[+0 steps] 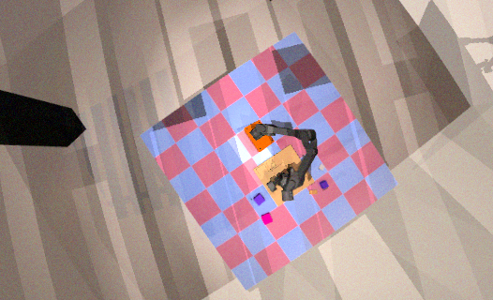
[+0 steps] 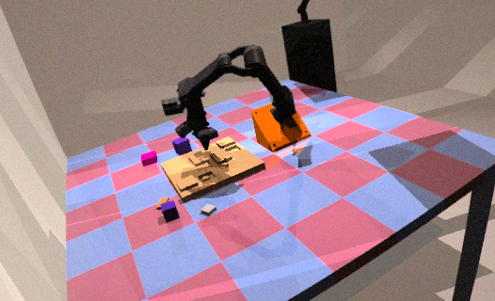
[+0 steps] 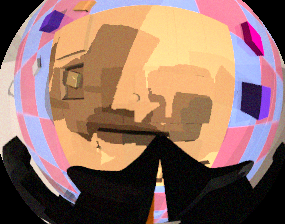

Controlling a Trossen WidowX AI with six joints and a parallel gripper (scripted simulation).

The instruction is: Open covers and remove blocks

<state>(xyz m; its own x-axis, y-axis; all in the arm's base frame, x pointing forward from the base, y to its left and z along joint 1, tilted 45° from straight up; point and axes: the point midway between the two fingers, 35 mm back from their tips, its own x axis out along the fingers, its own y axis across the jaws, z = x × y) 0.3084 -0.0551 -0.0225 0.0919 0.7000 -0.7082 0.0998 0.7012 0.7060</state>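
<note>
My gripper tip is now 20 mm short of the tan puzzle board, 30 mm to the right of it and 40 mm above it. Also, from my gripper tip: magenta block 160 mm ahead, 230 mm to the right, 40 mm below; then orange piece 230 mm ahead, 120 mm to the left, 50 mm below.
</note>
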